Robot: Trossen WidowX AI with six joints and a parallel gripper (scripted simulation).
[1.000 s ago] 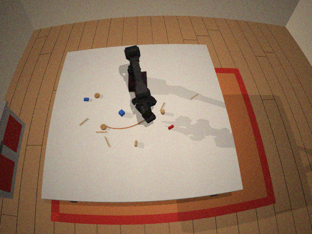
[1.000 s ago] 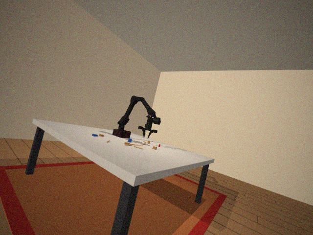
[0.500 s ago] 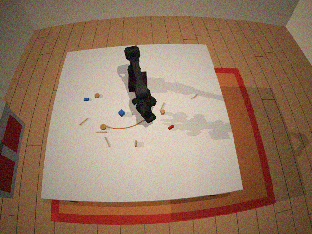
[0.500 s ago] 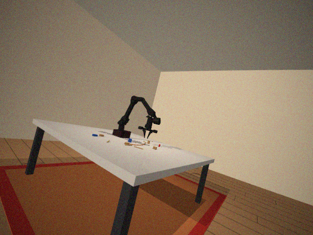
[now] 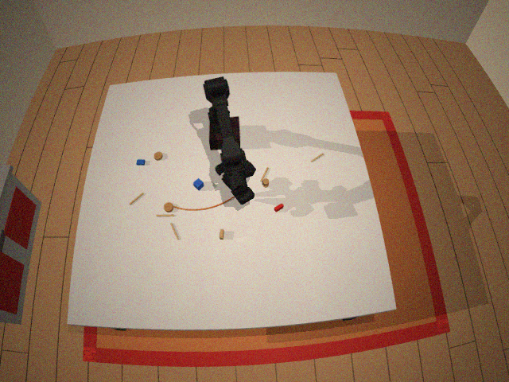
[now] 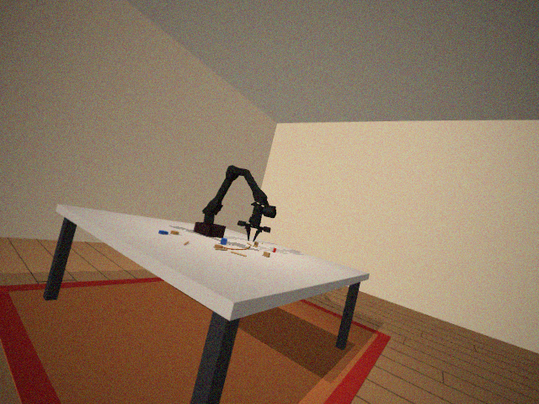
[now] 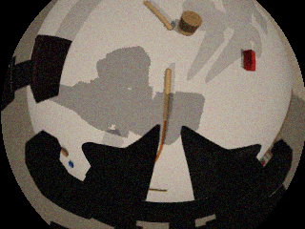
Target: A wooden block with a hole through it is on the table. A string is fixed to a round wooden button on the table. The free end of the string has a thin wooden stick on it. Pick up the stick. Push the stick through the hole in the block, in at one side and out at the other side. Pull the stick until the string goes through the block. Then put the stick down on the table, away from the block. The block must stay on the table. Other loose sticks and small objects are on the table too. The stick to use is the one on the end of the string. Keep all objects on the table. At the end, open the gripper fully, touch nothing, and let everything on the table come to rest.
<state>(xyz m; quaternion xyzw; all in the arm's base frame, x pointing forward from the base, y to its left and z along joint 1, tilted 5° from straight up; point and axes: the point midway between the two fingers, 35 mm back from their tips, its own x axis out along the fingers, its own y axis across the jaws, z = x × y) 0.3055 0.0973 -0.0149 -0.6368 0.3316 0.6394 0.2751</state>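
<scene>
The thin stick lies 1 cm behind my gripper tip, 1 cm to the left of it and 4 cm below it. Round my gripper tip: red piece (4 cm ahead, 18 cm to the left, 3 cm below); then blue cube (4 cm behind, 16 cm to the right, 2 cm below); then wooden block (17 cm ahead, 3 cm to the right, 3 cm below).
</scene>
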